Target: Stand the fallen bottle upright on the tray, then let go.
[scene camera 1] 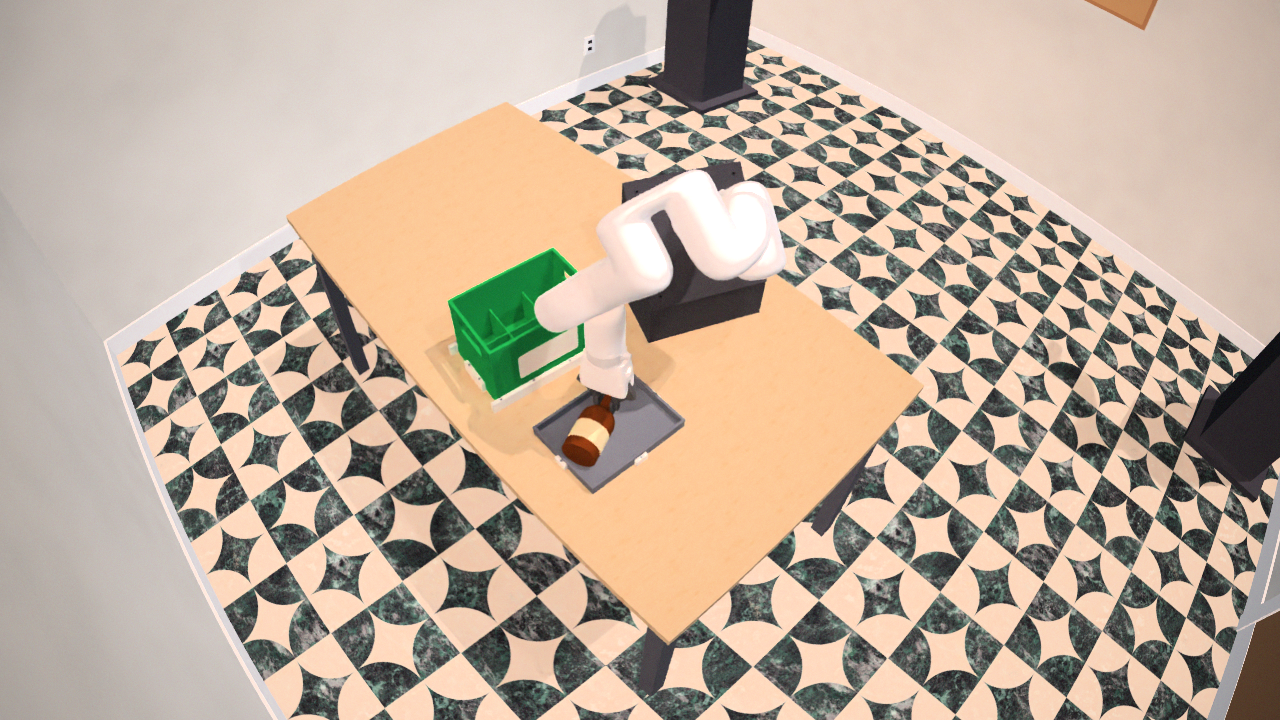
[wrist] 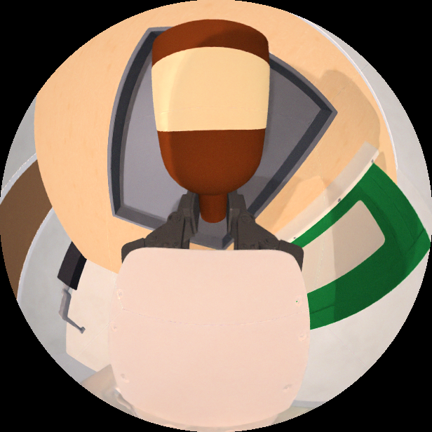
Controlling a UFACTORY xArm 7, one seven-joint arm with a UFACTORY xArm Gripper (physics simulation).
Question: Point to a brown bottle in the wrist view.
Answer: At 210, 78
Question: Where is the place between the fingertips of my gripper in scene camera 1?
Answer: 606, 407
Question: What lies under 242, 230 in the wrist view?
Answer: My gripper.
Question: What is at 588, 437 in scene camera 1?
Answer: A brown bottle.
